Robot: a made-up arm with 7 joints. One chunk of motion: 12 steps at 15 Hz.
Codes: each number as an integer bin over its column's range. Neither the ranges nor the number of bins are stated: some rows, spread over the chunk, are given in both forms.
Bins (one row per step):
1: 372 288 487 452 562 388
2: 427 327 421 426 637 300
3: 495 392 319 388 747 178
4: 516 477 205 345 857 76
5: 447 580 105 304 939 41
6: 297 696 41 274 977 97
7: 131 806 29 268 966 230
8: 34 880 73 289 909 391
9: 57 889 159 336 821 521
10: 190 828 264 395 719 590
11: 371 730 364 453 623 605
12: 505 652 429 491 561 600
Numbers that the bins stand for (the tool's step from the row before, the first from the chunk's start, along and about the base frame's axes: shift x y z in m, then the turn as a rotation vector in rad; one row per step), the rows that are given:
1: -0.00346 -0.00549 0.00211 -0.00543 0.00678 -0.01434
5: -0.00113 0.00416 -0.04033 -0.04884 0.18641 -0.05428
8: -0.01394 0.01407 -0.04389 -0.05324 0.17212 -0.01399
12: 0.00067 0.00654 -0.00433 0.00601 0.00630 0.01007
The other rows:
2: -0.00175 -0.00420 -0.00522 -0.01306 0.04252 -0.02447
3: 0.00036 -0.00205 -0.01656 -0.02420 0.09493 -0.03851
4: 0.00101 0.00076 -0.02922 -0.03681 0.14734 -0.05025
6: -0.00578 0.00799 -0.04744 -0.05764 0.20452 -0.04783
7: -0.01093 0.01162 -0.04878 -0.05940 0.19928 -0.03252
9: -0.01323 0.01437 -0.03433 -0.03945 0.13019 0.00097
10: -0.00910 0.01235 -0.02267 -0.02215 0.08159 0.00892
11: -0.00349 0.00911 -0.01156 -0.00514 0.03584 0.01064

